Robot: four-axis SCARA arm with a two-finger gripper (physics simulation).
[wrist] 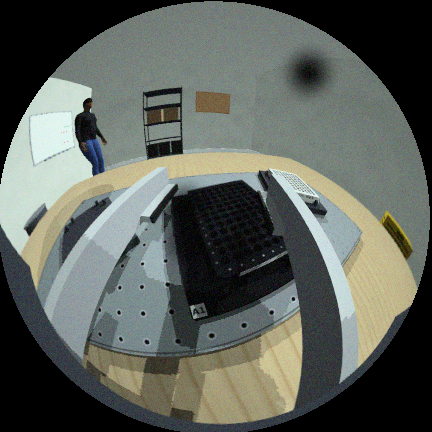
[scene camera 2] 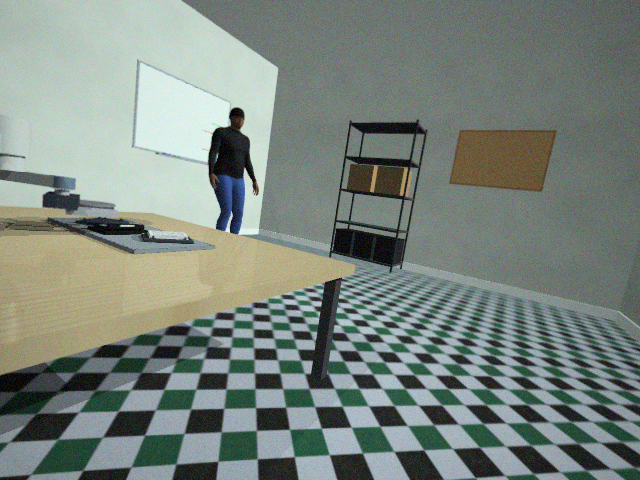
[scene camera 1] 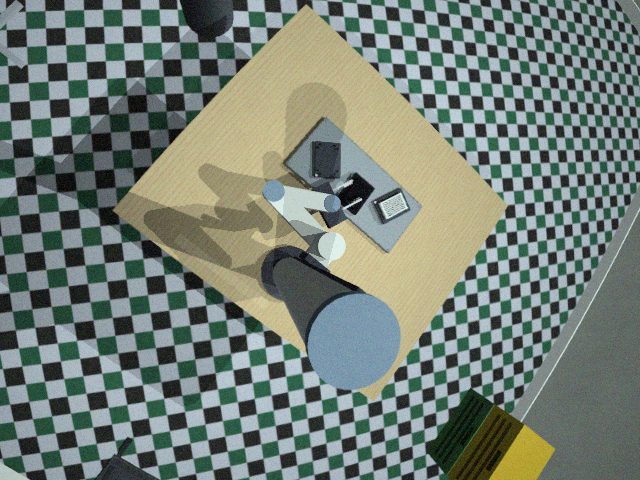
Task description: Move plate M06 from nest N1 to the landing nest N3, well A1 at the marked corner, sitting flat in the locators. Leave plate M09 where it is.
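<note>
The black well plate, M06 by the task (scene camera 1: 362,189) (scene camera 2: 116,226) (wrist: 232,220), is in the middle nest of the grey board. A white A1 tag marks that nest's near corner in the wrist view. The white plate, M09 by elimination (scene camera 1: 392,205) (scene camera 2: 166,236) (wrist: 296,186), sits in the nest at one end. A dark empty nest (scene camera 1: 326,159) (wrist: 82,227) with corner locators is at the other end. The nest and plate labels are not readable. My gripper (scene camera 1: 349,193) (wrist: 216,178) is shut and empty, its fingers apart above the black plate's area. Their height is hard to judge.
The grey board (scene camera 1: 381,235) (scene camera 2: 149,249) (wrist: 161,330) with small holes lies on the wooden table (scene camera 1: 444,201) (scene camera 2: 248,273). The arm's column (scene camera 1: 354,341) stands near a table corner. A person (scene camera 2: 231,155) (wrist: 89,130) stands beyond the table near the whiteboard.
</note>
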